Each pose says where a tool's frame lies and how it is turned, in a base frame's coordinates. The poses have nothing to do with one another.
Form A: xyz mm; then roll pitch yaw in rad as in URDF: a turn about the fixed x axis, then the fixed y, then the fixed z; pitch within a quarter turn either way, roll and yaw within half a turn.
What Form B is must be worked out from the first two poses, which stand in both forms.
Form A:
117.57 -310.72 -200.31 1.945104 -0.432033 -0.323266
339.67 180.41 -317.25 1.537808 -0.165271 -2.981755
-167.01 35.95 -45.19 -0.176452 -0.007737 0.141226
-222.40 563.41 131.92 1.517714 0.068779 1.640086
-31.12 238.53 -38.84 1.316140 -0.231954 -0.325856
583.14 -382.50 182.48 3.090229 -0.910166 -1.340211
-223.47 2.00 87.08 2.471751 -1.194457 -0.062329
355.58 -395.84 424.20 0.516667 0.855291 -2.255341
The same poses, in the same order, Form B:
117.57 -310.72 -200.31 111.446 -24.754 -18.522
339.67 180.41 -317.25 88.110 -9.469 -170.842
-167.01 35.95 -45.19 -10.110 -0.443 8.092
-222.40 563.41 131.92 86.959 3.941 93.970
-31.12 238.53 -38.84 75.409 -13.290 -18.670
583.14 -382.50 182.48 177.057 -52.149 -76.788
-223.47 2.00 87.08 141.621 -68.437 -3.571
355.58 -395.84 424.20 29.603 49.005 -129.222

